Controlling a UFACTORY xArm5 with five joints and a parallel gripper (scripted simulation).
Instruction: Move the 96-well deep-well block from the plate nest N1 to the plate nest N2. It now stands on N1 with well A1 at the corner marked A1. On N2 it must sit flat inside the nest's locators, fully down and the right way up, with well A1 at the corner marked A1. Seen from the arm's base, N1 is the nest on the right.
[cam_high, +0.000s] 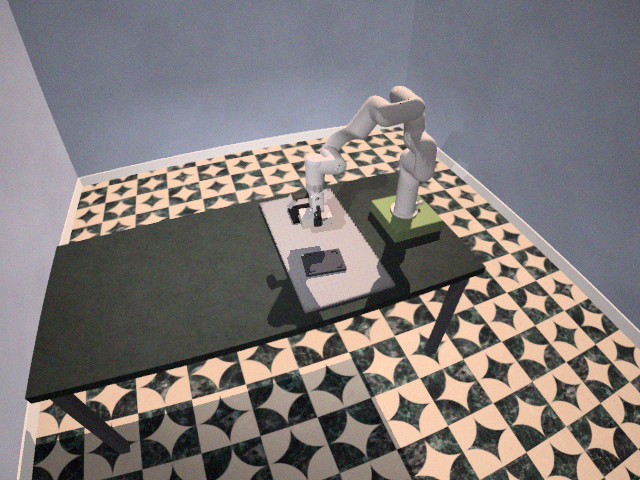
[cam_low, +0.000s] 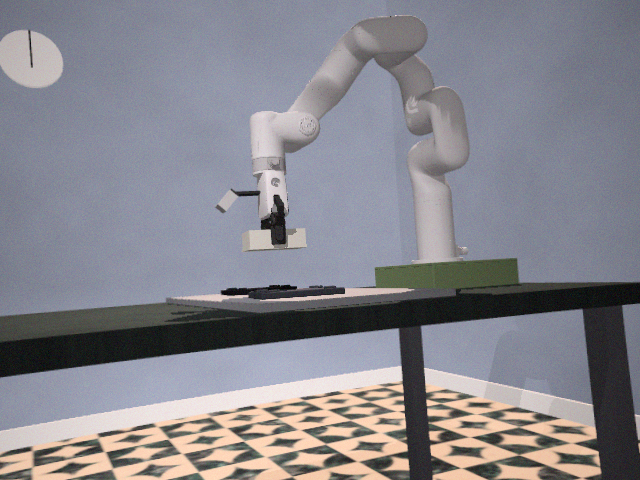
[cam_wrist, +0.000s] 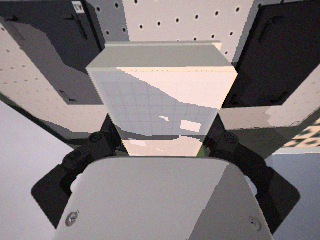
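My gripper is now 15 cm to the right of the dark nest N2, 11 cm above it and 4 cm short of it. Round my hand: nest N1: 18 cm to the right, 11 cm below, 5 cm behind; then white deep-well block: right at my hand.
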